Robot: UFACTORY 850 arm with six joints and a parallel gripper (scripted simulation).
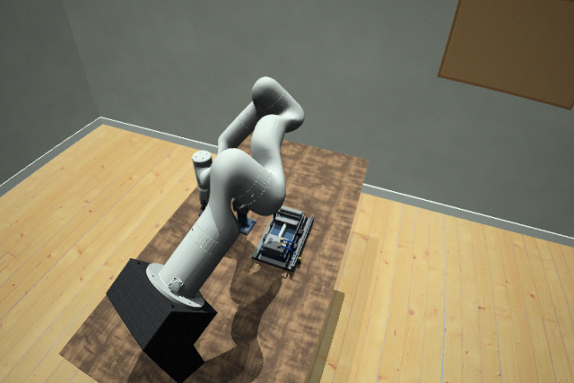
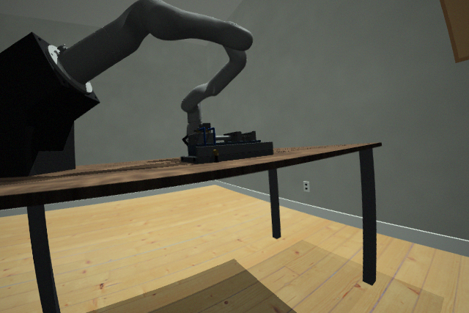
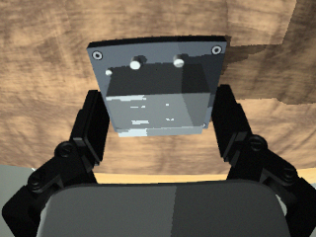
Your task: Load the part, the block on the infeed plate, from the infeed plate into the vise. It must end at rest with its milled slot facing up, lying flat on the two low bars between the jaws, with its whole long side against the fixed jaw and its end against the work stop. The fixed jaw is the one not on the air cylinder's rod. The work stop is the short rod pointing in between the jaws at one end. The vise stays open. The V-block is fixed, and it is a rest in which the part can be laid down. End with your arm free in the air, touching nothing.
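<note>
Now: the part 2 cm below my hand. The rest, counted from my hand: work stop (12 cm behind, 32 cm to the right, 5 cm above); then vise (21 cm behind, 33 cm to the right); then V-block post (10 cm behind, 15 cm to the right, 2 cm above).
</note>
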